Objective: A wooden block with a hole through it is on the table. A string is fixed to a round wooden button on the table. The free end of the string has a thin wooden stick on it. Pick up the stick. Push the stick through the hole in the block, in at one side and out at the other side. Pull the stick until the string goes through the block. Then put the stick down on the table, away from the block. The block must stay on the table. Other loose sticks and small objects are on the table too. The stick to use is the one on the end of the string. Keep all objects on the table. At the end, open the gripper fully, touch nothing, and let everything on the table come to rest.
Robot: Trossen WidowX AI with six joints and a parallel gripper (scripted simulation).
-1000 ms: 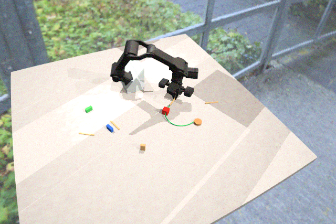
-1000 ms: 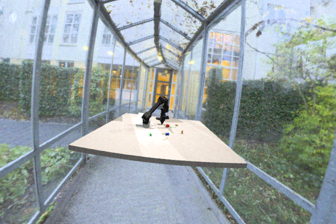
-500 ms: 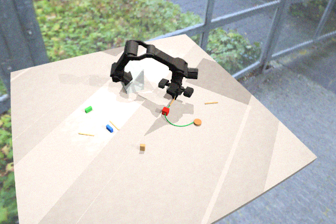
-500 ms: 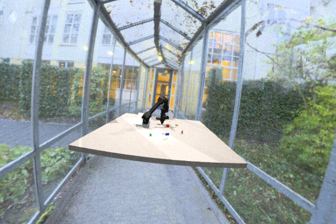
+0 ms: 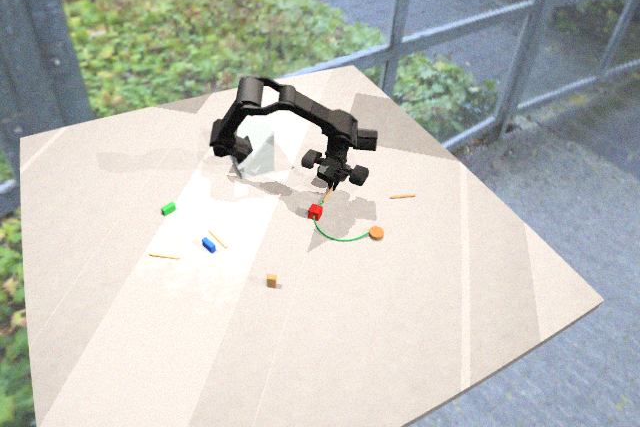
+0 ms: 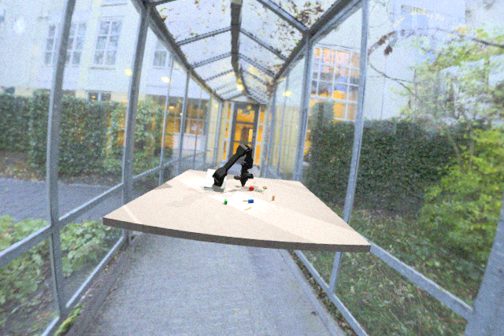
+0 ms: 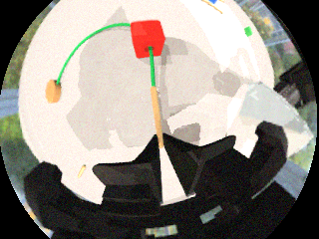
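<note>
Now: gripper tip 3 cm to the left of the thin wooden stick, 3 cm short of it and 1 cm below it. From my gripper tip the other things lie so: red block: 9 cm ahead, 8 cm to the right, 2 cm above; wooden block: 27 cm ahead, 26 cm to the right, 2 cm above; round wooden button: 20 cm ahead, 5 cm to the left, 1 cm above.
</note>
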